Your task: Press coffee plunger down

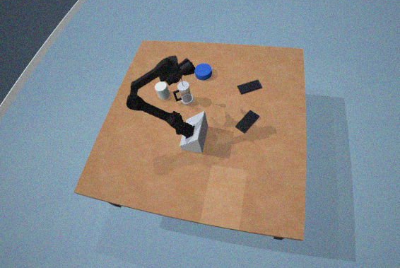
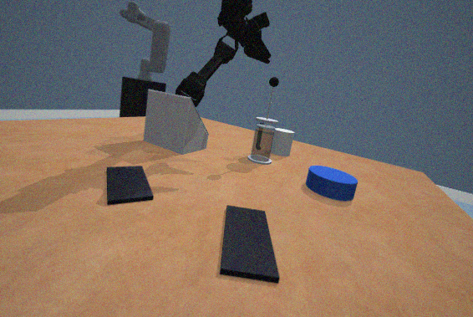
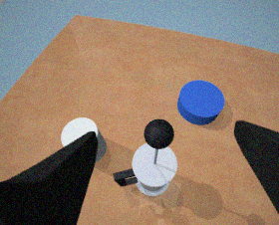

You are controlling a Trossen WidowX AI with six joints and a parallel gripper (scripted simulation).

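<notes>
My gripper tip is 200 mm above the coffee press, 20 mm to the right of it and 20 mm short of it. The rest, counted from my gripper tip: blue disc (310 mm below, 250 mm ahead, 70 mm to the right).
</notes>
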